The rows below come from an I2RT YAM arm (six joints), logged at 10 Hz.
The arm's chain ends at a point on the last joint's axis. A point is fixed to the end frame.
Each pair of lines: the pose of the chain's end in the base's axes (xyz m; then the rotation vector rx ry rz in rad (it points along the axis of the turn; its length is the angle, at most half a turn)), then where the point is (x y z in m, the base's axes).
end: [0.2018 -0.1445 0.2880 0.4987 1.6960 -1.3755]
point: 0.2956 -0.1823 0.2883
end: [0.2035 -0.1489 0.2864 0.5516 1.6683 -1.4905]
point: 0.2932 -0.1957 0.2871
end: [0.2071 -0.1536 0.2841 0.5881 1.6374 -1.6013]
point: 0.2924 -0.2079 0.2854
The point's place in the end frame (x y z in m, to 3 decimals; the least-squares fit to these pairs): -0.043 0.059 0.070
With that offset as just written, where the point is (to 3 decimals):
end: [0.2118 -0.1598 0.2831 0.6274 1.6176 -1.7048]
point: 0.292 -0.221 0.284
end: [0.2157 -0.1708 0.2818 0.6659 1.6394 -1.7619]
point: 0.292 -0.237 0.280
